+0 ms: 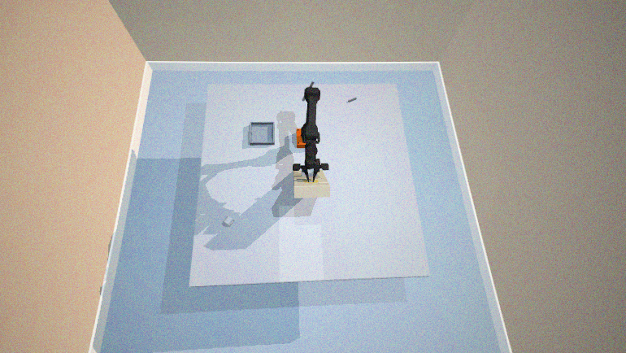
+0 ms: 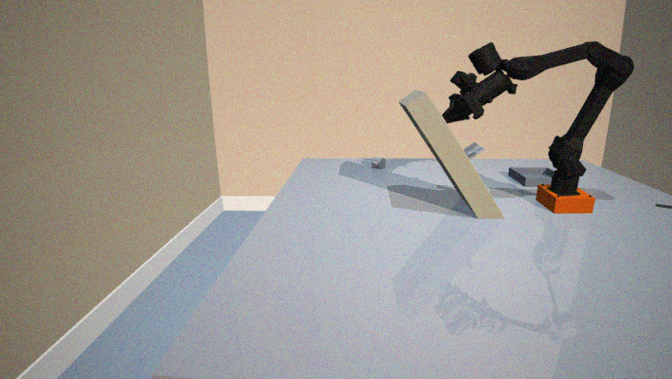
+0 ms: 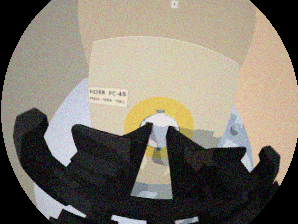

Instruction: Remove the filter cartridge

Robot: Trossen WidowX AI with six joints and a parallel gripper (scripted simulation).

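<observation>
Right now my gripper tip is 1 cm short of the white round filter cartridge and 1 cm above it. From my gripper tip the other things lie so: small grey block: 5 cm ahead, 48 cm to the right, 22 cm below; then beige service panel: 4 cm behind, 1 cm to the left, 8 cm below; then grey tray: 47 cm behind, 20 cm to the right, 23 cm below.
</observation>
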